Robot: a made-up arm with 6 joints.
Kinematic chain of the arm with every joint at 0, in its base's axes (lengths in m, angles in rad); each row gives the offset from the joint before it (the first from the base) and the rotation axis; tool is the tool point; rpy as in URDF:
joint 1: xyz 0 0 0.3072 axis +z
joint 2: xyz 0 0 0 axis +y
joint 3: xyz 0.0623 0 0.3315 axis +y
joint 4: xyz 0.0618 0 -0.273 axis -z
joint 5: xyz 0 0 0 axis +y
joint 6: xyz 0.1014 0 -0.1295 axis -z
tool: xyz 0 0 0 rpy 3.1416 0 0
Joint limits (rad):
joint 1: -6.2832..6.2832
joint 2: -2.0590..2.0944
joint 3: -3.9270..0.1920
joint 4: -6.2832..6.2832
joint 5: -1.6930..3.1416
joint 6: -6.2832..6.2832
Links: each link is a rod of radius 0.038 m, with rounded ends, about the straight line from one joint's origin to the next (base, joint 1, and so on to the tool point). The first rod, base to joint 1, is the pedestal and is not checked.
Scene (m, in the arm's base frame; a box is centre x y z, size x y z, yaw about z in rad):
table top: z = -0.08
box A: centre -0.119 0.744 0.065 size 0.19 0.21 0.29 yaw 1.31
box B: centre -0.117 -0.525 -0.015 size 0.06 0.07 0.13 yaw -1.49
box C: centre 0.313 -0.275 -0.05 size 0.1 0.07 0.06 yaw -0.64
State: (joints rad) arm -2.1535 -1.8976 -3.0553 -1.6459 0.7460 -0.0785
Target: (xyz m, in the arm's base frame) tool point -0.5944 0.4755 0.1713
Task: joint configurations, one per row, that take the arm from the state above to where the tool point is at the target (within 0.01 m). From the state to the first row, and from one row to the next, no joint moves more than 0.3 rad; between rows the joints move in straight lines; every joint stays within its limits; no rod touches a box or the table.
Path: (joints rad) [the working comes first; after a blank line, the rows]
Joints at the target: -0.7316 -1.8553 -2.9445 -1.6493 0.9314 -0.0785
Straight joint move there: touches box A.

1: -1.9156 -1.7800 -3.0494 -1.5558 0.7814 0.0468
2: -1.6777 -1.6625 -3.0435 -1.4658 0.8169 0.1721
3: -1.4397 -1.5449 -3.0375 -1.3757 0.8523 0.2974
4: -1.2018 -1.4274 -3.0316 -1.2857 0.8877 0.4226
5: -0.9667 -1.6413 -2.9881 -1.4675 0.9096 0.1721
6: -0.7316 -1.8553 -2.9445 -1.6493 0.9314 -0.0785

